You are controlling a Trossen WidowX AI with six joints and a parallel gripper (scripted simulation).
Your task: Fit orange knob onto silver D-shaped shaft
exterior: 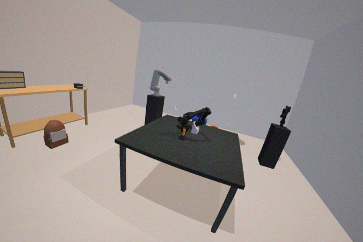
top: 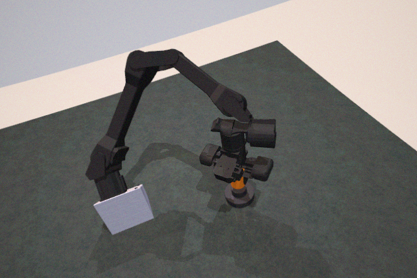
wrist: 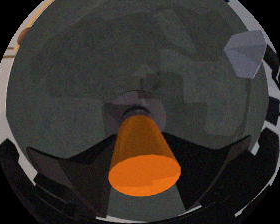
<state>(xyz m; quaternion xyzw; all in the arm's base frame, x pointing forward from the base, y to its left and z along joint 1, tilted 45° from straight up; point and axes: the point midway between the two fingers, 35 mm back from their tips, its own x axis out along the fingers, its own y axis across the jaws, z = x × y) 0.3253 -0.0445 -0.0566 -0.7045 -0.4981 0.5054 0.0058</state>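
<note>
Right now the orange knob is 3 cm above my gripper tip. The rest, counted from my gripper tip: dark round pedestal: 4 cm below.
</note>
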